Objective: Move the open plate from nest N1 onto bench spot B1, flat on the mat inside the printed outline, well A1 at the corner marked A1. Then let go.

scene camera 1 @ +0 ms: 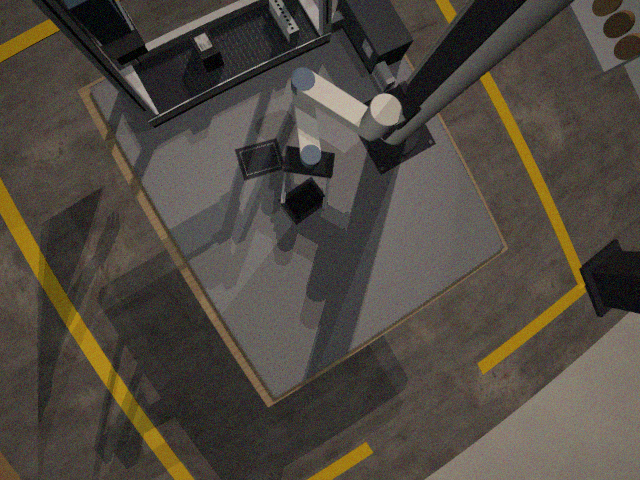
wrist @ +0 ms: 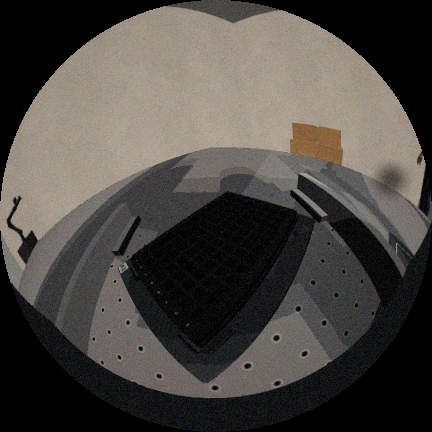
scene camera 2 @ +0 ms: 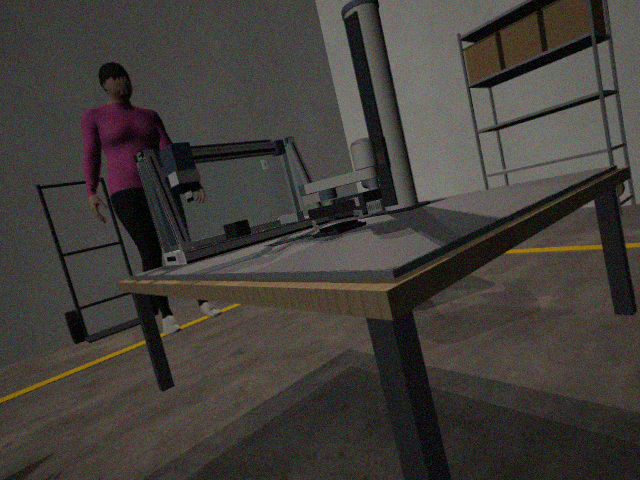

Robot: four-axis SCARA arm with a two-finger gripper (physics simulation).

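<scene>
The open plate is black and lies in its nest, a dark base with a small white label at its left corner in the wrist view. My gripper is open and empty above it. One finger is at each side of the plate, which looks turned diagonally between them. Finger height over the plate is hard to tell. The printed outline of B1 is up and left of the nest in scene camera 1, with no plate on it. The A1 corner mark cannot be read.
A gantry frame stands along one bench side, with a small black block at its deck. The arm's column stands beyond the nest. A dark box stands near the column. A person stands behind the gantry.
</scene>
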